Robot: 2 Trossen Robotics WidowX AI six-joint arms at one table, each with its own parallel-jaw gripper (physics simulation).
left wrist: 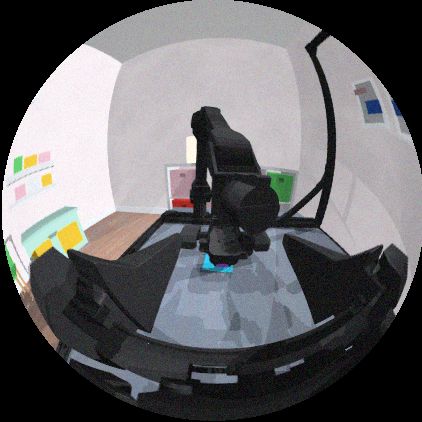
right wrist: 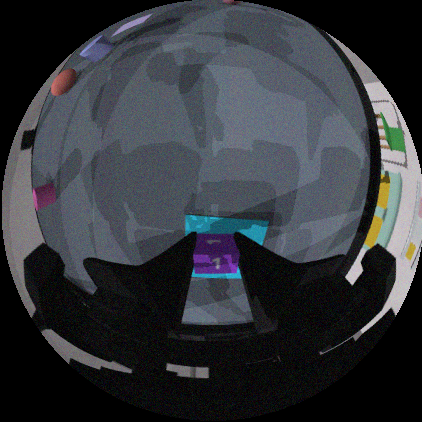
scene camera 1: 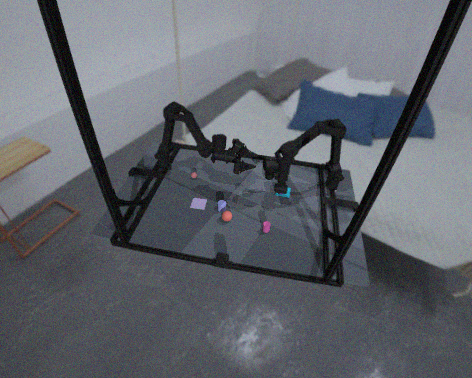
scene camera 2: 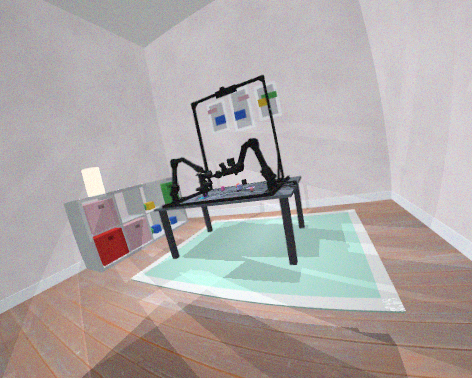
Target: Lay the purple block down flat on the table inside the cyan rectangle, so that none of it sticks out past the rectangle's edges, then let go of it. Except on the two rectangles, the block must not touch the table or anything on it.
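Where they show: left gripper, fingertip midpoint: (left wrist: 233, 238) (scene camera 1: 256, 161) (scene camera 2: 214, 175); right gripper, fingertip midpoint: (left wrist: 221, 264) (right wrist: 214, 236) (scene camera 2: 206, 196); left arm's base at its link origin: (scene camera 1: 164, 164) (scene camera 2: 272, 187); right arm's base at its link origin: (left wrist: 199, 213) (right wrist: 252, 335) (scene camera 1: 331, 184) (scene camera 2: 175, 201).
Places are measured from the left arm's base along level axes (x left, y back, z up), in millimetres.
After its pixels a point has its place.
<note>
The purple block (right wrist: 216, 252) {x -386, y -522, z 9 mm} (left wrist: 221, 265) {x -385, y -521, z -14 mm} is between the fingers of my right gripper (right wrist: 214, 236) {x -386, y -522, z -12 mm} (scene camera 1: 281, 190) {x -386, y -522, z -12 mm}, which is shut on it. The cyan rectangle (right wrist: 210, 223) {x -385, y -512, z -18 mm} (scene camera 1: 286, 193) (left wrist: 210, 267) {x -359, y -531, z -18 mm} lies under the block. In the right wrist view cyan shows beyond the block, to its right and as a thin strip at its near edge; the fingers hide part of the sides. Whether the block touches the rectangle I cannot tell. My left gripper (scene camera 1: 255, 161) {x -320, y -406, z 163 mm} is open and empty, above the table, to the left of the right arm in scene camera 1.
A lilac rectangle (scene camera 1: 198, 203) {x -335, y -104, z -18 mm} (right wrist: 132, 24), a blue-violet block (scene camera 1: 222, 205) {x -420, y -199, z 22 mm} (right wrist: 97, 48), an orange-red ball (scene camera 1: 227, 216) {x -493, y -198, z 23 mm} (right wrist: 64, 82), a magenta cylinder (scene camera 1: 266, 227) {x -606, y -342, z 18 mm} (right wrist: 45, 196) {x -578, y -360, z 2 mm} and a small red ball (scene camera 1: 194, 175) {x -152, y -134, z 6 mm} are on the table. A black frame (scene camera 1: 170, 255) {x -585, y 88, z -23 mm} surrounds the table.
</note>
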